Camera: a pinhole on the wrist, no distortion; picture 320 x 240 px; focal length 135.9 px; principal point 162.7 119.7 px. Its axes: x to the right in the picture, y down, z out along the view. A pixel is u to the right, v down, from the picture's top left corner.
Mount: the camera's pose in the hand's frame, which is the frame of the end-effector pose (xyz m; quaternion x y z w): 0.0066 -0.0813 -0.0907 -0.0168 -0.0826 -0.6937 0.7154
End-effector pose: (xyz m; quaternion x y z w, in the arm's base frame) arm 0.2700 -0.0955 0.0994 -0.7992 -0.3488 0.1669 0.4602
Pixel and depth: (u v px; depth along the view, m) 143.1 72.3 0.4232
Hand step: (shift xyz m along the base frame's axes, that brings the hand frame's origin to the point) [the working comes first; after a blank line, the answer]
In the camera's frame: -0.0610 -0.1476 0.4232

-0.2934 0.0484 -0.1959
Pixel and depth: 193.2 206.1 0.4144
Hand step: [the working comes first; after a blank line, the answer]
In the camera's frame: 0.0930 0.2635 0.4144

-0.0890 0.4198 -0.0818
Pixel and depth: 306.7 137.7 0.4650
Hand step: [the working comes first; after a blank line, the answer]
In the camera's frame: 0.4927 0.0616 0.4650

-0.4382 0.4669 0.1991
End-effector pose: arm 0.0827 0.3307 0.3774 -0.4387 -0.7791 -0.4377 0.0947
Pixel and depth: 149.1 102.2 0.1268
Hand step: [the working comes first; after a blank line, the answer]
In the camera's frame: -0.0127 -0.0163 0.1268

-0.0192 -0.0015 -0.0613
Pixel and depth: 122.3 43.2 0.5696
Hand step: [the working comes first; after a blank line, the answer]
In the camera's frame: -0.1693 -0.3206 0.5696

0.4376 0.1326 -0.3554
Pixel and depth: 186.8 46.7 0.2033
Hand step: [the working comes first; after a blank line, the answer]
In the camera's frame: 0.0361 -0.1092 0.2033

0.0256 -0.0136 -0.1825
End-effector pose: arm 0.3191 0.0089 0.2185 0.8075 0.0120 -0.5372 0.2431
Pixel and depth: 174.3 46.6 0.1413
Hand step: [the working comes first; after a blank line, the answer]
In the camera's frame: 0.0121 -0.0760 0.1413

-0.0936 0.0697 0.0295
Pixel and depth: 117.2 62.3 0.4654
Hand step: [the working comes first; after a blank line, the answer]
In the camera's frame: -0.1558 -0.1966 0.4654

-0.3465 -0.1905 0.1564
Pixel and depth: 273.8 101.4 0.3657
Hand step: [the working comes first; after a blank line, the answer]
In the camera's frame: 0.2990 -0.0492 0.3657

-0.3868 0.1815 -0.1573
